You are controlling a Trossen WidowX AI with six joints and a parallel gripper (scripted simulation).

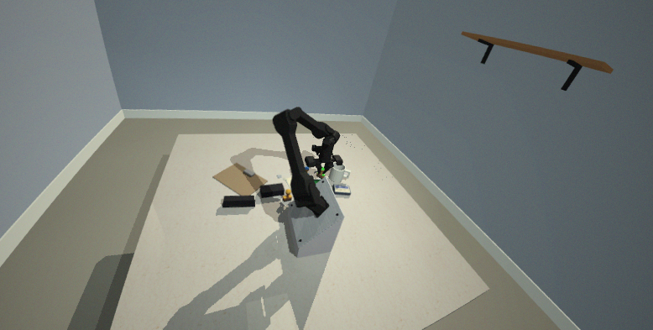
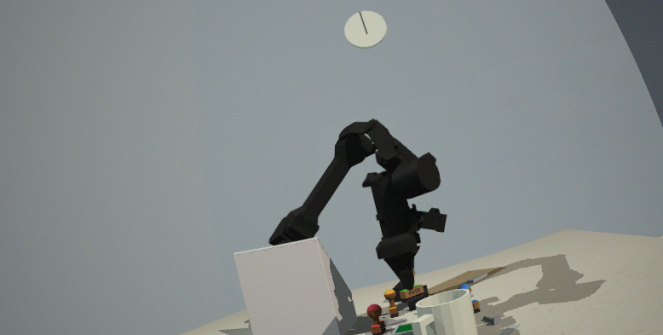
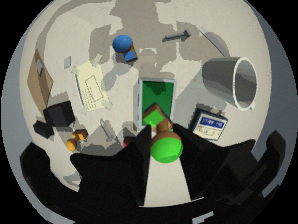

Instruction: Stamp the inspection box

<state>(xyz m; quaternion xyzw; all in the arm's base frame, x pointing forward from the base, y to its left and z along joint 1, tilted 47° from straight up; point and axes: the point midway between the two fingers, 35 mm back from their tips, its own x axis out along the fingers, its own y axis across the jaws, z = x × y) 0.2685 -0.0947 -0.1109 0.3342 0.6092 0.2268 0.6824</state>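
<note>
The ink pad is 9 cm below my gripper tip. The rest, counted from my gripper tip: red-knobbed stamp 8 cm behind, 6 cm to the left, 7 cm below; then white mug 3 cm ahead, 14 cm to the right, 5 cm below; then blue-knobbed stamp 10 cm ahead, 3 cm to the left, 7 cm below.
</note>
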